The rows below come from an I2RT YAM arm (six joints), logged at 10 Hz.
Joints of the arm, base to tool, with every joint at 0 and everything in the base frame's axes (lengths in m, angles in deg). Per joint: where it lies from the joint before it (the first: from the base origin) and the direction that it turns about. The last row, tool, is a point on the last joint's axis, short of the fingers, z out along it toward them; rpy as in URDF.
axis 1: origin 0 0 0.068 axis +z
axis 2: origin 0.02 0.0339 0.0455 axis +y
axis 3: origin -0.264 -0.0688 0 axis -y
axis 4: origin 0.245 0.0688 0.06 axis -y
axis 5: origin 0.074 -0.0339 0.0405 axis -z
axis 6: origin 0.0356 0 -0.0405 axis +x
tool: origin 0 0 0 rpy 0 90 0
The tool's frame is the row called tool.
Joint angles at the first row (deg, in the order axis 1, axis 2, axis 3, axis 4, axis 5, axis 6):
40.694 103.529 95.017 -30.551 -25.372 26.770
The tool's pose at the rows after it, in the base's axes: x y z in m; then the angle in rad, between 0 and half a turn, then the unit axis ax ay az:
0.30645, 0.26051, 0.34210, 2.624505, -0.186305, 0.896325, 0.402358
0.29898, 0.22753, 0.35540, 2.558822, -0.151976, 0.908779, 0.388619
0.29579, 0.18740, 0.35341, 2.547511, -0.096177, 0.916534, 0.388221
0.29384, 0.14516, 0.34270, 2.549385, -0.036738, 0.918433, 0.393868
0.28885, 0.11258, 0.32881, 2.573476, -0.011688, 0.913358, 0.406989
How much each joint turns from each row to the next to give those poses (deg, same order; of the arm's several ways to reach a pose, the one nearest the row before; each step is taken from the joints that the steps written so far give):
-2.426 -2.849 -0.028 -2.255 0.919 -0.052
-3.013 -6.038 -4.274 -0.193 2.654 0.535
-5.150 -5.653 -6.359 0.790 -0.931 2.356
-6.496 -4.966 -7.075 1.737 -2.773 2.234
-5.667 -3.541 -5.942 0.959 -5.097 -0.385

